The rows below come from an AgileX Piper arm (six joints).
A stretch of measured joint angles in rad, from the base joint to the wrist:
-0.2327 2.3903 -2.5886 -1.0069 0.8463 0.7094
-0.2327 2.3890 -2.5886 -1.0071 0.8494 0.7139
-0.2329 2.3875 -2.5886 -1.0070 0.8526 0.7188
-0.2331 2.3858 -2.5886 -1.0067 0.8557 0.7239
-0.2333 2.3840 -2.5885 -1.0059 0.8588 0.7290
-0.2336 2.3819 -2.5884 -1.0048 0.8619 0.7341
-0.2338 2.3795 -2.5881 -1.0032 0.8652 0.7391
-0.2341 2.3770 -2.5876 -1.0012 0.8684 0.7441
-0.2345 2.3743 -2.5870 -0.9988 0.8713 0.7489
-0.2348 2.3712 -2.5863 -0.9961 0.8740 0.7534
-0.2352 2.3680 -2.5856 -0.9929 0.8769 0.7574
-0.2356 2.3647 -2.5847 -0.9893 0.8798 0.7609
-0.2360 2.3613 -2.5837 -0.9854 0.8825 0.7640
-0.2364 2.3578 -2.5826 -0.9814 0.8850 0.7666
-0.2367 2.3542 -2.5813 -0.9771 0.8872 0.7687
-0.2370 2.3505 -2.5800 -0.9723 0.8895 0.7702
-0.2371 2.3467 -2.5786 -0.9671 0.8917 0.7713
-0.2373 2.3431 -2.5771 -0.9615 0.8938 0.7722
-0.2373 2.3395 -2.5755 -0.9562 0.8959 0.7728
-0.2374 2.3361 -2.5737 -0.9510 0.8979 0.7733
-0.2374 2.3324 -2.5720 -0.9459 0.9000 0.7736
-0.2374 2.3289 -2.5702 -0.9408 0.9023 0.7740
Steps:
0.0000 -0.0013 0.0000 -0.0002 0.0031 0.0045
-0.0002 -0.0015 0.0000 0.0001 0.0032 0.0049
-0.0002 -0.0017 0.0000 0.0003 0.0031 0.0051
-0.0002 -0.0018 0.0001 0.0008 0.0031 0.0051
-0.0003 -0.0021 0.0001 0.0011 0.0031 0.0051
-0.0002 -0.0024 0.0003 0.0016 0.0033 0.0050
-0.0003 -0.0025 0.0005 0.0020 0.0032 0.0050
-0.0004 -0.0027 0.0006 0.0024 0.0029 0.0048
-0.0003 -0.0031 0.0007 0.0027 0.0027 0.0045
-0.0004 -0.0032 0.0007 0.0032 0.0029 0.0040
-0.0004 -0.0033 0.0009 0.0036 0.0029 0.0035
-0.0004 -0.0034 0.0010 0.0039 0.0027 0.0031
-0.0004 -0.0035 0.0011 0.0040 0.0025 0.0026
-0.0003 -0.0036 0.0013 0.0043 0.0022 0.0021
-0.0003 -0.0037 0.0013 0.0048 0.0023 0.0015
-0.0001 -0.0038 0.0014 0.0052 0.0022 0.0011
-0.0002 -0.0036 0.0015 0.0056 0.0021 0.0009
0.0000 -0.0036 0.0016 0.0053 0.0021 0.0006
-0.0001 -0.0034 0.0018 0.0052 0.0020 0.0005
0.0000 -0.0037 0.0017 0.0051 0.0021 0.0003
0.0000 -0.0035 0.0018 0.0051 0.0023 0.0004

